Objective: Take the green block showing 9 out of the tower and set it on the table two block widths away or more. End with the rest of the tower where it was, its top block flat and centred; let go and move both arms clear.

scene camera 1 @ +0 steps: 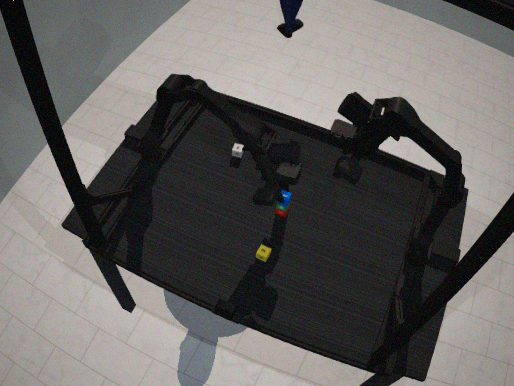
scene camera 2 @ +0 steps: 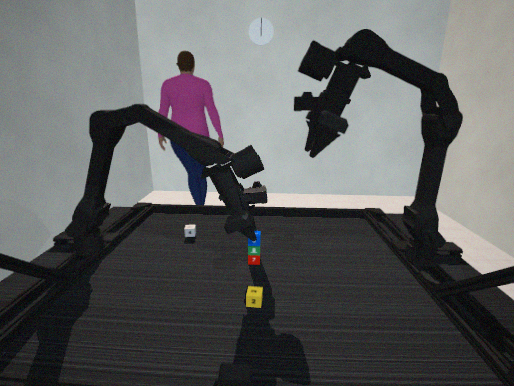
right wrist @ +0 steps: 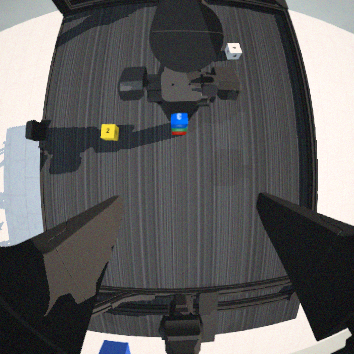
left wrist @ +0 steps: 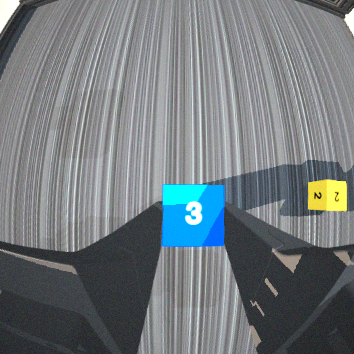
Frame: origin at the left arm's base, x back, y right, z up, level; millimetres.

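Where they show: left gripper, fingertip midpoint: [scene camera 1: 285, 198] [scene camera 2: 255, 237] [right wrist: 178, 118] [left wrist: 191, 208]; right gripper, fingertip midpoint: [scene camera 2: 308, 154] [right wrist: 191, 201]; left arm's base at its link origin: [scene camera 1: 151, 157] [scene camera 2: 90, 249]; right arm's base at its link origin: [scene camera 1: 415, 259] [scene camera 2: 419, 259] [right wrist: 180, 303].
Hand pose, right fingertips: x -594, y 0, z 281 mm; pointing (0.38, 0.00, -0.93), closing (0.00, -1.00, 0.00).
Each offset is from my right fingertips to the top centre of the thing. Level surfaces: height alone.
The tower stands mid-table: a blue block @[dz -214, dx +128, dy -1 mm] [scene camera 1: 286, 195] [scene camera 2: 257, 237] [left wrist: 193, 225] [right wrist: 179, 120] showing 3 on top, a green block @[dz -242, dx +128, dy -2 mm] [scene camera 1: 282, 206] [scene camera 2: 254, 251] [right wrist: 179, 130] under it, and a red block @[dz -271, dx +128, dy -3 mm] [scene camera 1: 281, 213] [scene camera 2: 254, 260] at the bottom. The green block's digit is too small to read surely. The blue block looks flat, with no gap seen below it. My left gripper [scene camera 2: 254, 238] [left wrist: 191, 208] is shut on the blue block, one finger against each side. My right gripper [scene camera 2: 311, 153] [right wrist: 191, 201] is open and empty, high above the table at the right.
A yellow block @[dz -271, dx +119, dy +162 mm] [scene camera 1: 263, 252] [scene camera 2: 254, 297] [left wrist: 327, 195] [right wrist: 109, 132] showing 2 lies on the table @[dz -300 mm] [scene camera 1: 340, 260] [scene camera 2: 150, 310] in front of the tower. A white block @[dz -271, dx +347, dy -152 mm] [scene camera 1: 237, 150] [scene camera 2: 190, 230] [right wrist: 233, 51] lies back left in scene camera 2. Raised rails edge the table.
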